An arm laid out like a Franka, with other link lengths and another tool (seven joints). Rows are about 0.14 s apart.
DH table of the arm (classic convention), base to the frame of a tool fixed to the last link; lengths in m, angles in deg. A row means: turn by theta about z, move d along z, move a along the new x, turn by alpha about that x. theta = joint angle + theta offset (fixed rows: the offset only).
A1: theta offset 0, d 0.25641, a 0, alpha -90
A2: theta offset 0, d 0, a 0, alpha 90
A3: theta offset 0, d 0.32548, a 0.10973, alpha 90
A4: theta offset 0, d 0, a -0.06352, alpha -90
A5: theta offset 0, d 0.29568, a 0, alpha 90
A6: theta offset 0, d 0, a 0.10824, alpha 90
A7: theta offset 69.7, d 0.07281, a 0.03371, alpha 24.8
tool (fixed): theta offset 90, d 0.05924, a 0, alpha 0
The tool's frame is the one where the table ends.
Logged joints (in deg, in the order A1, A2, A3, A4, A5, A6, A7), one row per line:
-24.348 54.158 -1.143 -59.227 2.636 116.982 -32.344
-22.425 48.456 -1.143 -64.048 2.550 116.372 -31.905
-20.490 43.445 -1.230 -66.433 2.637 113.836 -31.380
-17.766 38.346 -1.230 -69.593 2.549 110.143 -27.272
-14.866 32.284 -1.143 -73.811 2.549 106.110 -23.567
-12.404 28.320 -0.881 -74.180 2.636 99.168 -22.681
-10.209 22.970 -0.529 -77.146 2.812 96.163 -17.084
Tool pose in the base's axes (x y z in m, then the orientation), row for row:
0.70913 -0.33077 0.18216 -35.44 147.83 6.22
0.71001 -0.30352 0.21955 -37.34 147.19 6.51
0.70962 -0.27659 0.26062 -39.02 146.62 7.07
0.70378 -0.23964 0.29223 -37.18 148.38 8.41
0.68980 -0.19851 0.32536 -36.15 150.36 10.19
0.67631 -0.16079 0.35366 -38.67 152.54 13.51
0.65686 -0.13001 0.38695 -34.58 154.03 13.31
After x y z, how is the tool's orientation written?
As a rotation vector, in degrees.
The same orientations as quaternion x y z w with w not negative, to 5 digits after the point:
-0.22609 0.94307 0.03968 0.24069
-0.23837 0.93962 0.04156 0.24199
-0.24921 0.93641 0.04515 0.24287
-0.23608 0.94218 0.05340 0.23176
-0.22772 0.94716 0.06419 0.21661
-0.24031 0.94795 0.08396 0.19129
-0.21442 0.95508 0.08253 0.18718

